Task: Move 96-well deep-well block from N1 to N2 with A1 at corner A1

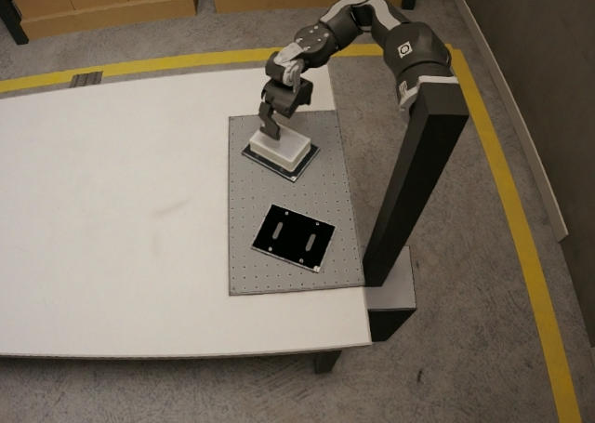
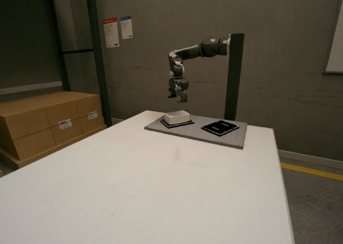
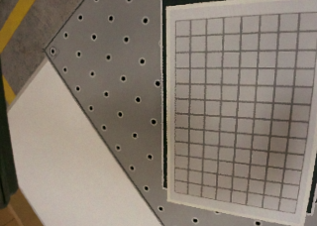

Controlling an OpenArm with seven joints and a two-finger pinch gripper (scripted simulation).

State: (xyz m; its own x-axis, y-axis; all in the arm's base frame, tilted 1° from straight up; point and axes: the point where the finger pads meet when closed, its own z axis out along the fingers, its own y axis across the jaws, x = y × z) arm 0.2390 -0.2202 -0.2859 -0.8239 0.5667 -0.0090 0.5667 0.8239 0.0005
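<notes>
Right now my hand is 2 cm short of the white deep-well block, 1 cm to the right of it and 9 cm above it. From my hand the other things lie so: nest (2 cm behind, 25 cm to the left, 12 cm below).
</notes>
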